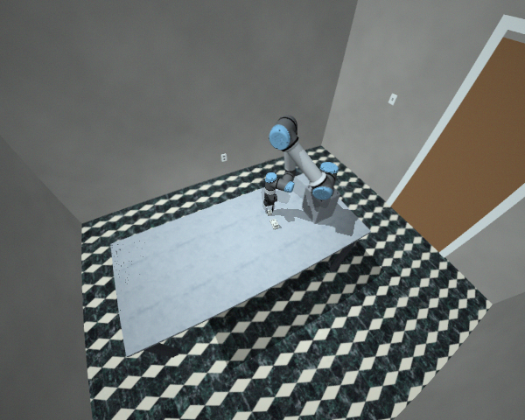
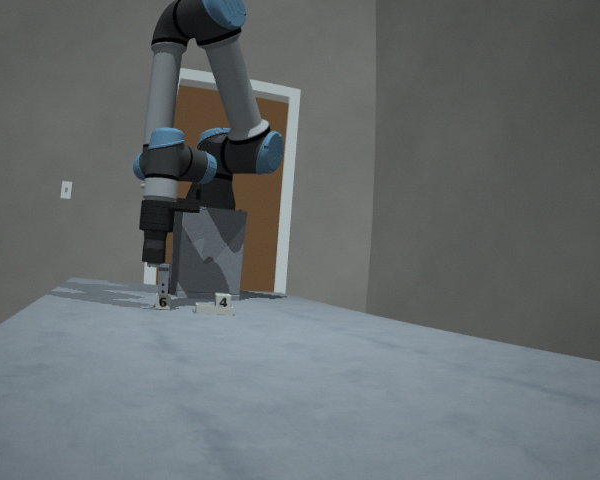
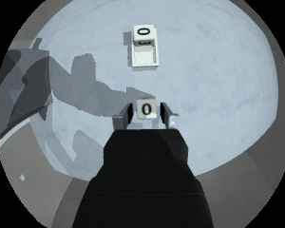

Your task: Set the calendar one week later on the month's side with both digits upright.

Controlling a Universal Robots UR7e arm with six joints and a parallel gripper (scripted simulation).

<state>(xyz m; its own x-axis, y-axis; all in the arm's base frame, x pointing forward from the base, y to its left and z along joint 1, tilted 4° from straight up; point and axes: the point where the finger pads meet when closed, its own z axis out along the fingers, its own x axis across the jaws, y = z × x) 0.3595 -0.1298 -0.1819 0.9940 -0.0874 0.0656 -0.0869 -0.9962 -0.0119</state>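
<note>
My gripper is now 11 cm to the right of the white calendar tray, 4 cm above it and 1 cm short of it.
</note>
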